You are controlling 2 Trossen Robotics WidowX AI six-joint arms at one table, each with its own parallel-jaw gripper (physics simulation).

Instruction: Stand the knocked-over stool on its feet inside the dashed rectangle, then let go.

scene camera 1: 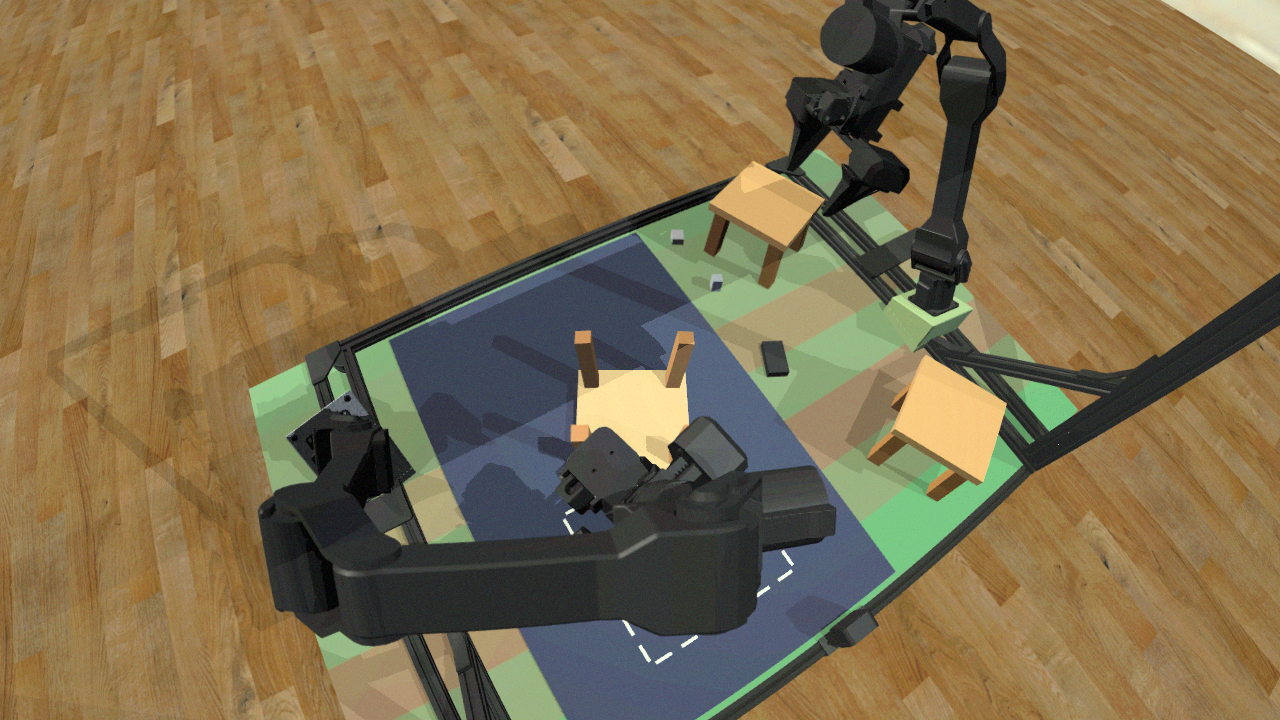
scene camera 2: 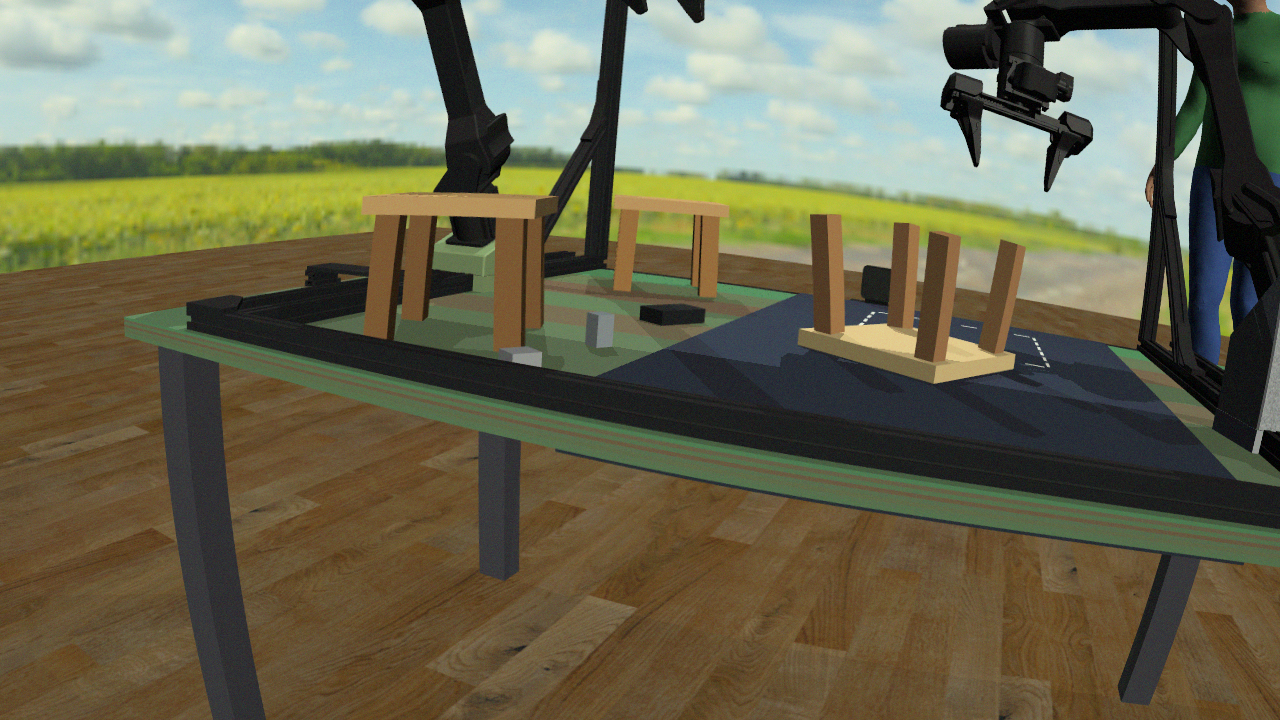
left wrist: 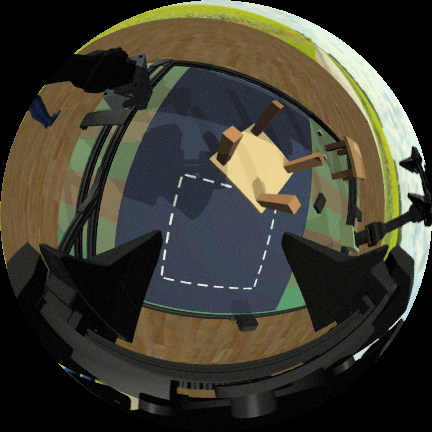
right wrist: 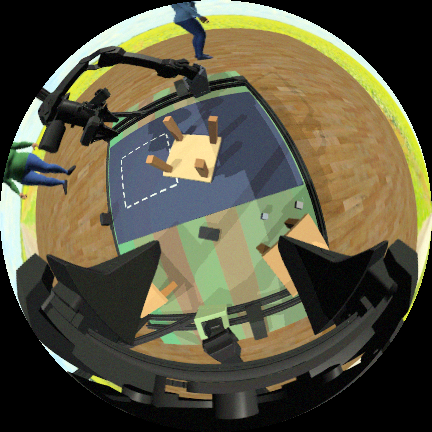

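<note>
The wooden stool is upside down, its pale seat flat on the dark blue mat and its four legs pointing up. Its seat overlaps one corner of the dashed rectangle; most of the seat lies outside it. My left gripper is open and empty, high above the mat on the rectangle side of the stool. Its arm hides part of the rectangle in scene camera 1. My right gripper is open and empty, away from this stool.
Two other stools stand upright on the striped table part, one near my right gripper in scene camera 1, another near the right arm's base. A black block and two small grey blocks lie beside the mat.
</note>
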